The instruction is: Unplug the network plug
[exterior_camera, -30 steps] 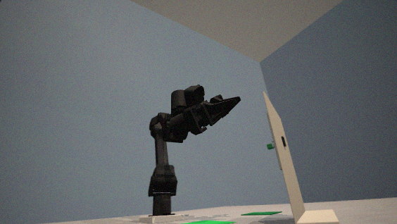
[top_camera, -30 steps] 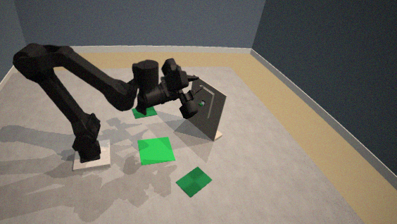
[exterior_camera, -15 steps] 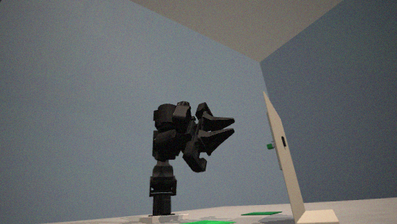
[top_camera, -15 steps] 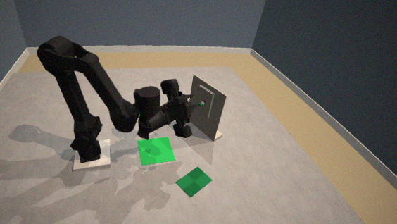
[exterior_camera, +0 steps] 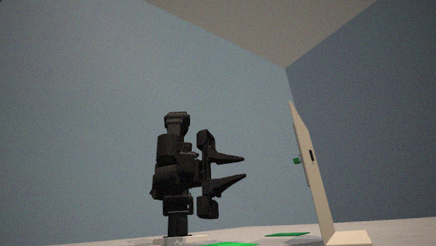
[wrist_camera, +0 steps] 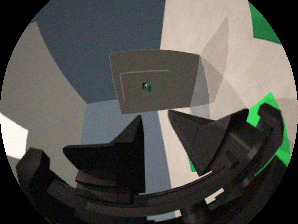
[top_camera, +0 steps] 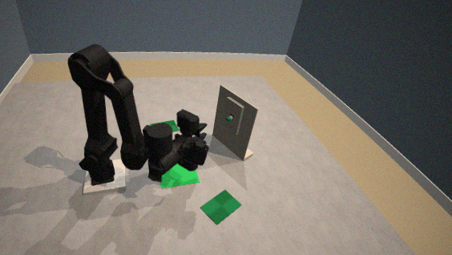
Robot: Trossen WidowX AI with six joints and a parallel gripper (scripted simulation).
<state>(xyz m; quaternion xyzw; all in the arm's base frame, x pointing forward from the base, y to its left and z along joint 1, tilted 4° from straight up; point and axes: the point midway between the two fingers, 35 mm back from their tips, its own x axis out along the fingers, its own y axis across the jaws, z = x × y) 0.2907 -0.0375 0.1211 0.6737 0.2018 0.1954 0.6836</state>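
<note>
The network plug is 11 cm ahead of my gripper tip and 4 cm to the left of it. The rest, counted from my gripper tip: green marked square (9 cm behind, 1 cm to the right, 15 cm below); upright panel (13 cm ahead, 5 cm to the left, 5 cm below).
</note>
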